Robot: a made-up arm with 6 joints.
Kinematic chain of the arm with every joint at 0, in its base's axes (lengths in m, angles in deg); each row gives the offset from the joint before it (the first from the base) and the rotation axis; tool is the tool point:
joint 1: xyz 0 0 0.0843 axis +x
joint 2: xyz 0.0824 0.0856 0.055 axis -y
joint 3: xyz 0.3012 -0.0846 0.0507 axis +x
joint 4: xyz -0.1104 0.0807 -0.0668 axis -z
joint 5: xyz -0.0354 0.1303 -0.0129 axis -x
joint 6: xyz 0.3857 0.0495 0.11 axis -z
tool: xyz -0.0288 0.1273 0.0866
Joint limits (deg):
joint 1: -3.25..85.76
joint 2: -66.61..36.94
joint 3: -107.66..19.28
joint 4: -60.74..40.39
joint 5: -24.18..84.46
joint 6: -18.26..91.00
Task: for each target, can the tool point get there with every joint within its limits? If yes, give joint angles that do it. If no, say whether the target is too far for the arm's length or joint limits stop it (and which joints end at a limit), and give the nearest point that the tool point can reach.
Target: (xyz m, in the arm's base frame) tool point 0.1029 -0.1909 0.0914
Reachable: no: joint limits stop it (at a limit: joint 1, joint 3, joint 4, joint 5, joint 6) | nearest point 0.1993 -0.3752 -0.1748 | short by 0.338 m
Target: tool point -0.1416 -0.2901 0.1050
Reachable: no: joint limits stop it (at a limit: joint 1, joint 2, joint 3, joint 4, joint 6) | nearest point -0.2431 -0.3501 -0.0053 | short by 0.161 m
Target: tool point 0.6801 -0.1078 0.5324
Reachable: yes | joints 65.02 8.85 4.74 10.13 17.03 25.27
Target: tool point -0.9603 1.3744 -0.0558
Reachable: no: too far | nearest point -0.2627 0.5785 0.0253 | short by 1.061 m
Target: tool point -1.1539 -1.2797 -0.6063
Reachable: no: too far | nearest point -0.3053 -0.3874 -0.2393 | short by 1.285 m
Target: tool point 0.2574 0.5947 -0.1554
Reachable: yes | joints 19.20 -51.27 -6.12 -6.72 65.18 7.36
